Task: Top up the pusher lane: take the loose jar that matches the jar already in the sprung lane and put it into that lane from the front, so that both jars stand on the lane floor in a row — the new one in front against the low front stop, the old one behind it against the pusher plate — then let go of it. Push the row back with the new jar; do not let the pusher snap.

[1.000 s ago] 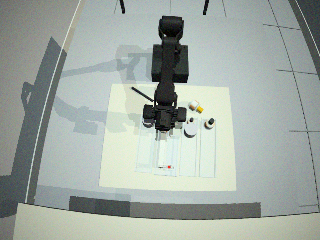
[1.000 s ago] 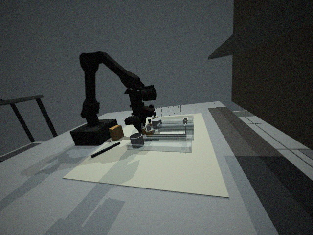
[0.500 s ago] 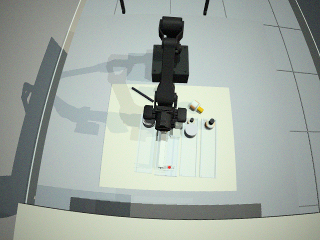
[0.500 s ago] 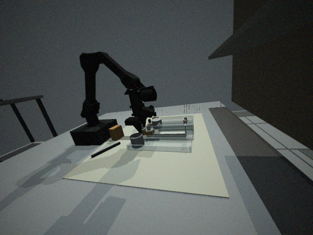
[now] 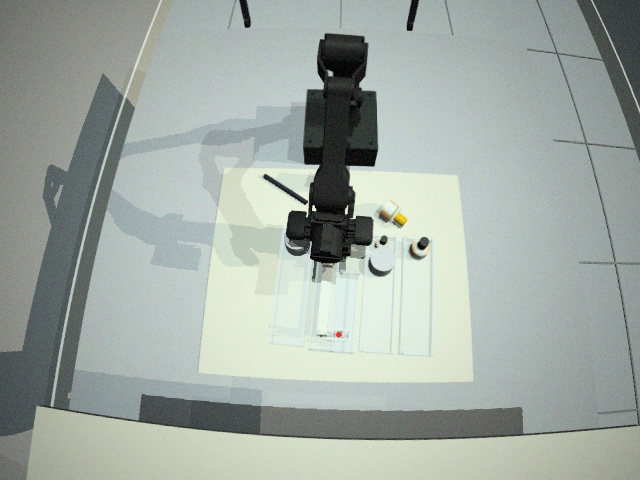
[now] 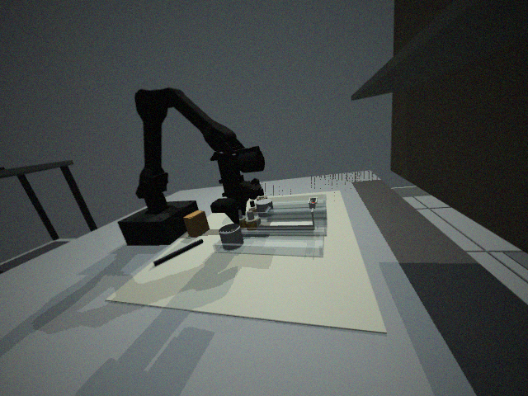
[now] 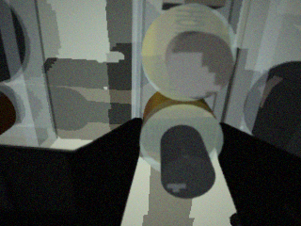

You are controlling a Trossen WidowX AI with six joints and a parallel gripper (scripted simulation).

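Right now my gripper tip is 160 mm past the cardboard box. The rest, counted from my gripper tip: black rod: 150 mm behind, 120 mm to the right, 30 mm below; red dot: 230 mm ahead, 30 mm to the left, 40 mm above; sprung lane: 140 mm ahead, 20 mm to the left, 20 mm below.
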